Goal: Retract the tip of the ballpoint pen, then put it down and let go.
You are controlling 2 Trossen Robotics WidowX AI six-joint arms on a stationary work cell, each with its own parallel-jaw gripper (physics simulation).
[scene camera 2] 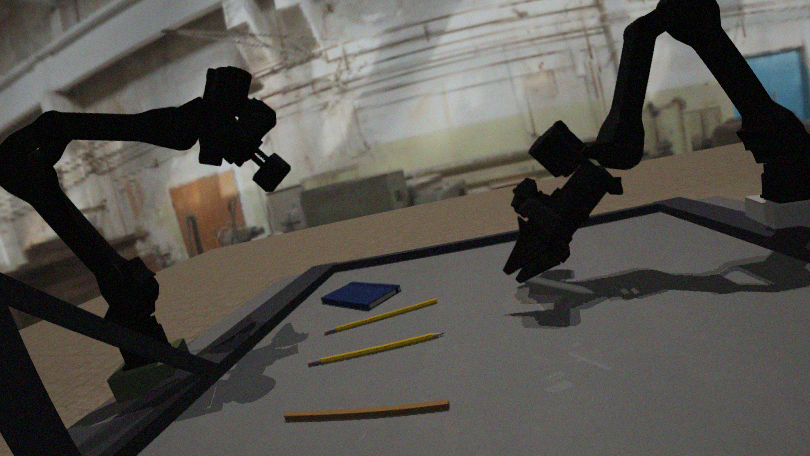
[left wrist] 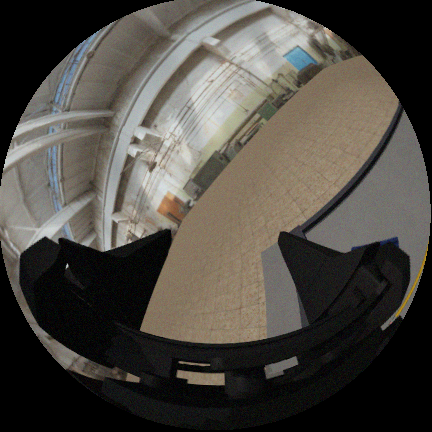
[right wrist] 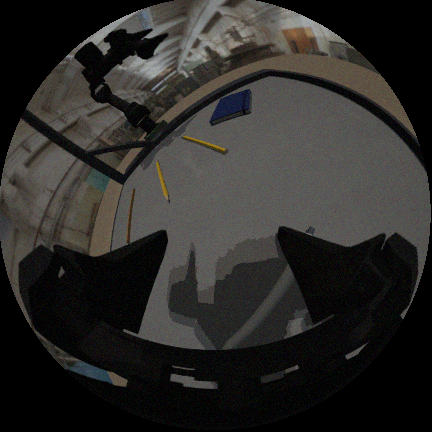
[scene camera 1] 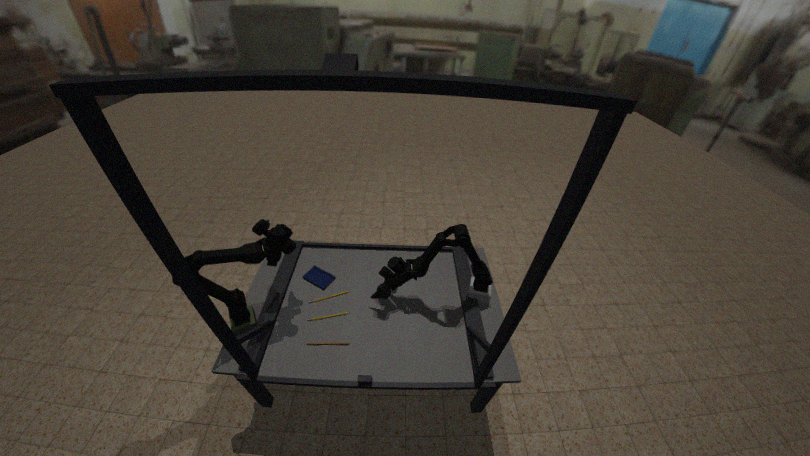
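Pixels of known places: left gripper, fingertip midpoint: [scene camera 2: 257, 154] [left wrist: 226, 236]; right gripper, fingertip midpoint: [scene camera 2: 511, 277] [right wrist: 223, 234] [scene camera 1: 374, 294]; left arm's base, link origin: [right wrist: 152, 128] [scene camera 1: 241, 318]; right arm's base, link origin: [scene camera 2: 787, 197] [scene camera 1: 480, 286].
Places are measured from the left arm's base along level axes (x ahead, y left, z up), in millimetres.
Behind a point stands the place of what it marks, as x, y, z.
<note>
The grey ballpoint pen [scene camera 2: 561, 285] {626, -188, -31} [right wrist: 263, 306] {626, -170, -29} lies on the table under my right gripper. In the right wrist view it runs slantwise; my right-hand finger there hides part of it, and its dark button end [right wrist: 310, 230] {620, -101, -32} shows beyond that finger. The writing end runs down to the gripper body, so I cannot tell whether the tip is out. My right gripper [scene camera 1: 378, 295] {569, -144, -8} [scene camera 2: 512, 276] {569, -144, -8} [right wrist: 223, 234] {569, -144, -8} is open and empty, low above the table by the pen. My left gripper [left wrist: 226, 236] {259, 178, 282} [right wrist: 159, 30] is open and empty, raised high at the table's left side, far from the pen.
A blue notebook [scene camera 1: 319, 277] {381, 89, -28} [scene camera 2: 360, 296] {376, 67, -28} [right wrist: 231, 107] {406, 64, -28} lies at the back left. Two yellow pencils [scene camera 2: 385, 316] {390, -44, -36} [scene camera 2: 376, 349] {346, -143, -35} and an orange-brown stick [scene camera 2: 367, 411] {301, -267, -33} [scene camera 1: 328, 343] {297, -263, -35} lie in front of it. Dark frame posts [scene camera 1: 552, 243] {715, -702, 708} stand at the table's sides.
</note>
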